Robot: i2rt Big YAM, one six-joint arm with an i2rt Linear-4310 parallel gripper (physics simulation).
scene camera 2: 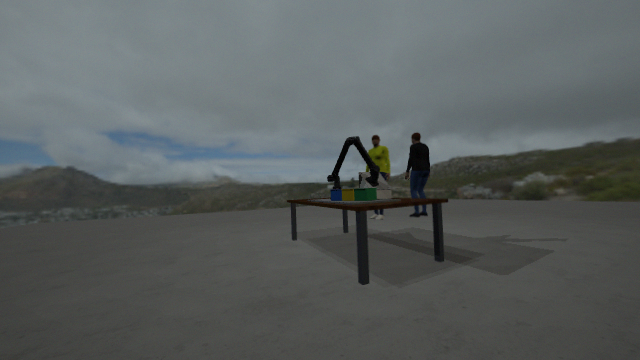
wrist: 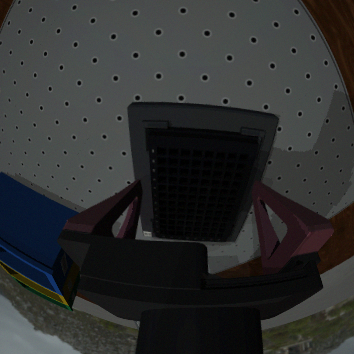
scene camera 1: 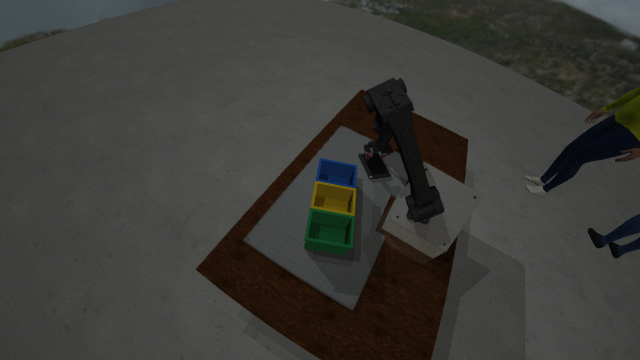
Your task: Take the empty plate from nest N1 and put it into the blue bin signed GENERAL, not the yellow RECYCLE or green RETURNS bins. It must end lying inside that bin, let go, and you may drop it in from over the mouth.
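Frame: origin at the arm's base, x down, y left, z ahead, level; metres.
Seen in the pictures: gripper, fingertip midpoint: (wrist: pixel 197 185) (scene camera 1: pixel 373 158); arm's base, link origin: (scene camera 2: pixel 371 182) (scene camera 1: pixel 421 206).
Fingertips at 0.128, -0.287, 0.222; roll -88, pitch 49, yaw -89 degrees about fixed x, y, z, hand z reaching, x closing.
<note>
Pixels of each thing's top centre, then the offset from my fingertips to it, as dx, dy, dz. Level surfaces: height alone.
- dark grey nest, top centre: (wrist: pixel 196 196) (scene camera 1: pixel 375 163) +0.012, +0.017, -0.014
- blue bin, top centre: (wrist: pixel 29 283) (scene camera 1: pixel 334 197) (scene camera 2: pixel 352 188) -0.070, +0.364, +0.103
- grey perforated board, surface height: dx +0.030
- brown wooden table, surface height: dx +0.043
A black plate with a grid of wells (wrist: pixel 200 192) (scene camera 1: pixel 376 166) sits in a dark grey nest (wrist: pixel 200 112); no label is readable. My gripper (wrist: pixel 197 185) (scene camera 1: pixel 378 153) is open and empty. In the wrist view its reddish fingers stand wide apart, one on each side of the plate; their height over it is hard to tell. The blue bin (scene camera 1: pixel 336 175) (scene camera 2: pixel 336 195) (wrist: pixel 37 220) stands beside the nest. The yellow bin (scene camera 1: pixel 334 197) (scene camera 2: pixel 348 195) and the green bin (scene camera 1: pixel 330 232) (scene camera 2: pixel 365 194) follow in a row. Their signs are not readable.
A grey perforated board (scene camera 1: pixel 280 230) (wrist: pixel 65 115) lies on the brown wooden table (scene camera 1: pixel 400 300) (scene camera 2: pixel 400 203) under the bins and nest. The arm stands on a pale base block (scene camera 1: pixel 455 200). Two people (scene camera 2: pixel 379 159) (scene camera 2: pixel 419 159) stand beyond the table.
</note>
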